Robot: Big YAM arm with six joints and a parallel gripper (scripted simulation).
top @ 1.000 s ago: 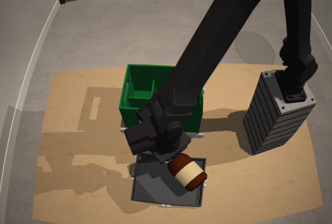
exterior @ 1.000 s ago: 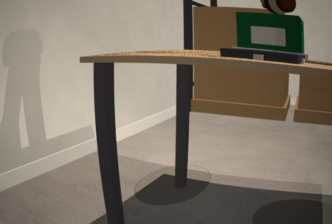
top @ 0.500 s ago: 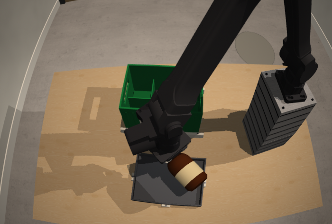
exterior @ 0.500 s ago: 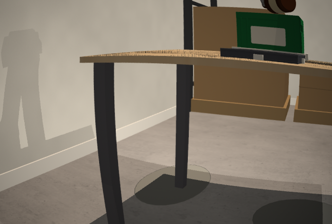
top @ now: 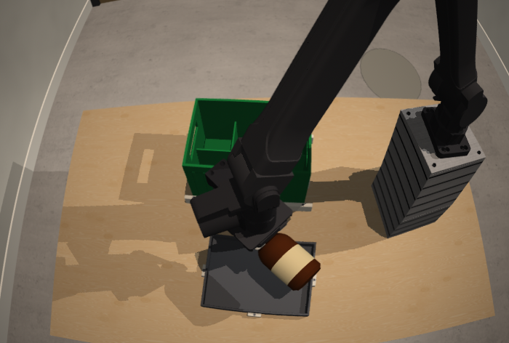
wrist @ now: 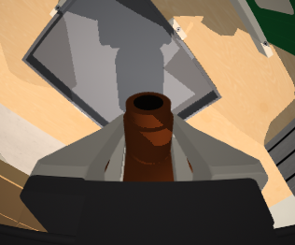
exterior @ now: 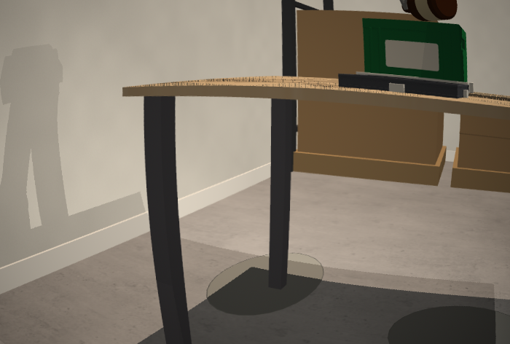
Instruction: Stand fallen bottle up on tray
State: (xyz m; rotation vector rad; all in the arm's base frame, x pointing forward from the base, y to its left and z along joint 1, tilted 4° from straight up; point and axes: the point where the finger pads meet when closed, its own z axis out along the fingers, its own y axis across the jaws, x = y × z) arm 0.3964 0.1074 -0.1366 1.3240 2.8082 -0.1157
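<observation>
My gripper is now 40 mm to the right of the brown bottle and 30 mm past it. Round my hand: dark tray (180 mm below, 50 mm to the left, 10 mm ahead); green crate (240 mm to the right, 100 mm below).
</observation>
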